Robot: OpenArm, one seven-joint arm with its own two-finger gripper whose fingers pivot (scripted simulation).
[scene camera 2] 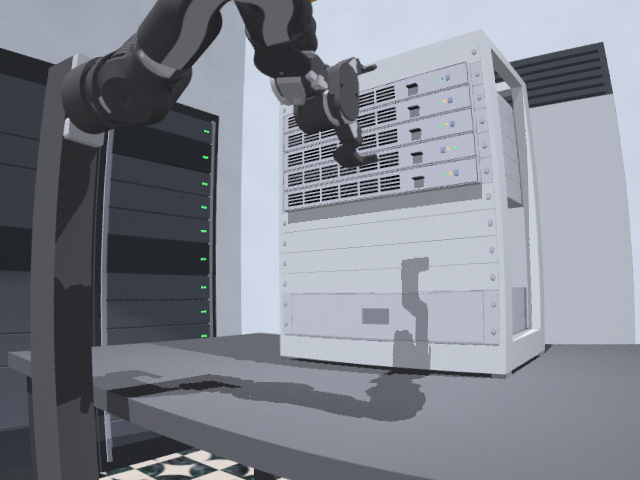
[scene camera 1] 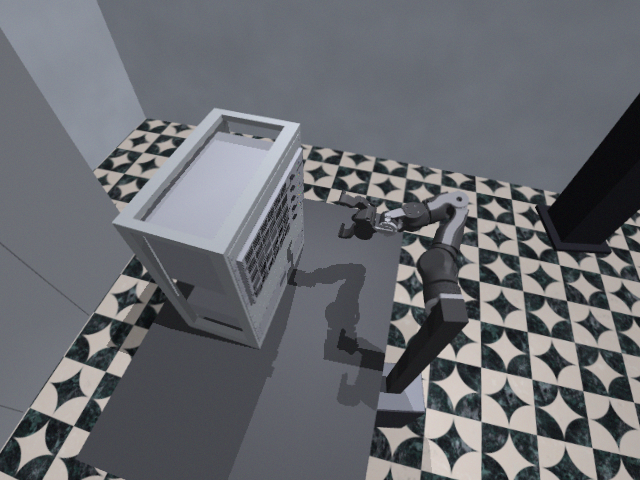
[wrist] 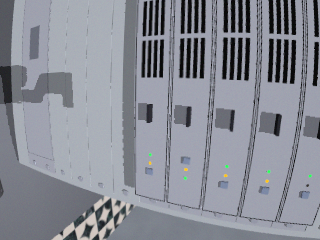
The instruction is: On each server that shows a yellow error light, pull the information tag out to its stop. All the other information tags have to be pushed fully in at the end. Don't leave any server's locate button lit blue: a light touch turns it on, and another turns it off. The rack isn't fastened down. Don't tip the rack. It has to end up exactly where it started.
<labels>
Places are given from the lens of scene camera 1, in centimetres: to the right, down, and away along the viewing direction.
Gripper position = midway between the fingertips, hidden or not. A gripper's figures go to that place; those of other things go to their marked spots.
my gripper [scene camera 1: 339, 214]: 6, -8, 103
arm post [scene camera 1: 449, 316]: 31, 18, 78
</labels>
